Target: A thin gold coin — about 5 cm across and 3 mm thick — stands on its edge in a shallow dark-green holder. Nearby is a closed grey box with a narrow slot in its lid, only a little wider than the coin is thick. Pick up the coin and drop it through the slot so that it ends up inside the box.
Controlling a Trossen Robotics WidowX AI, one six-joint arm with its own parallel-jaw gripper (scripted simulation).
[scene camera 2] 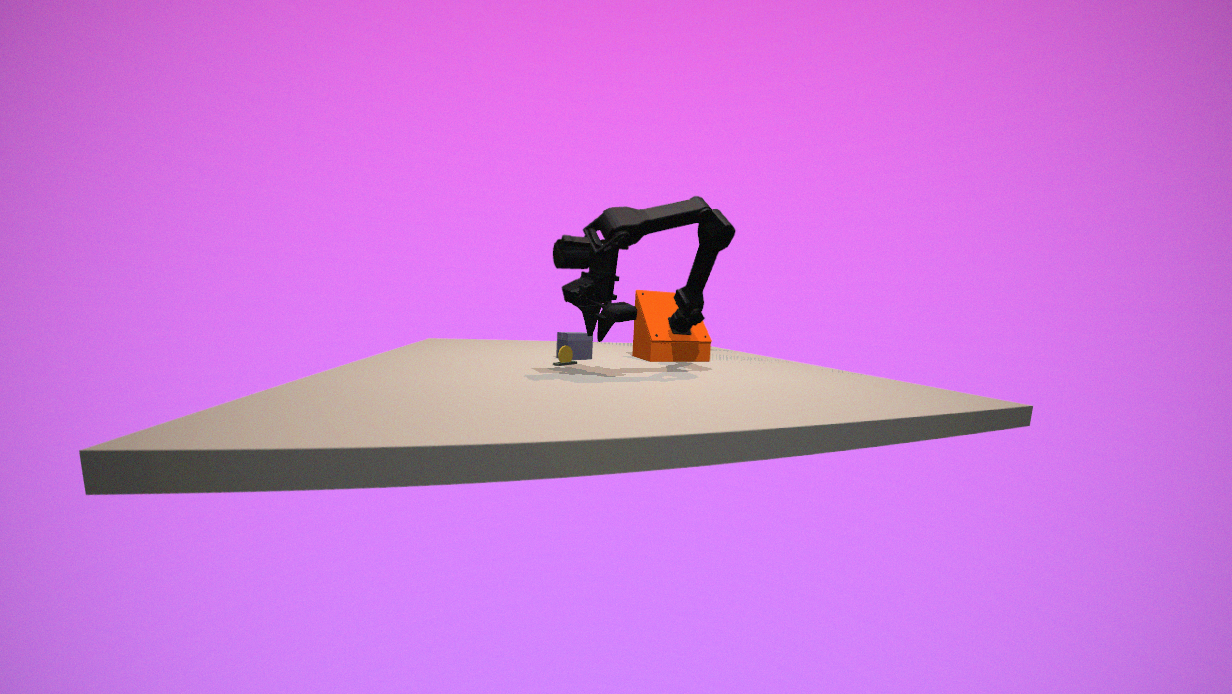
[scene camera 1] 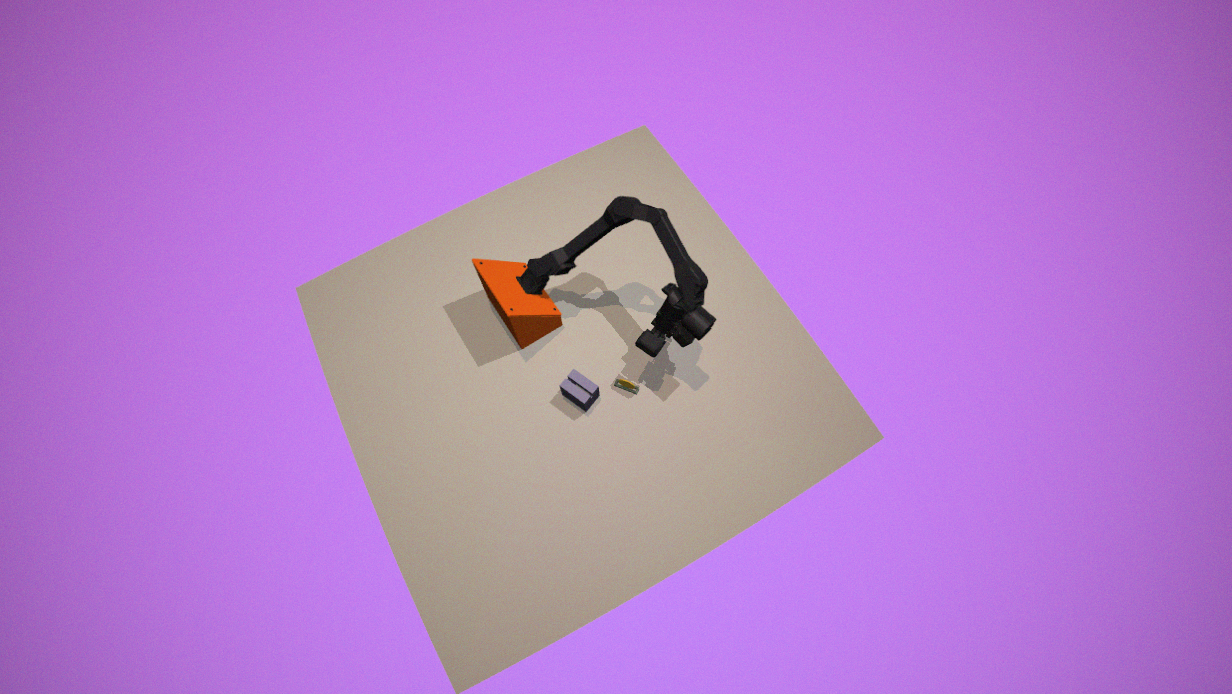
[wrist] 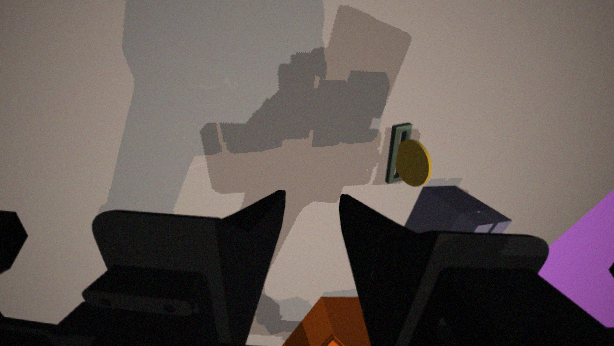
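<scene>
My gripper is visible in the pictures, scene camera 1 and the wrist view among them. The pictures also show a gold coin.
</scene>
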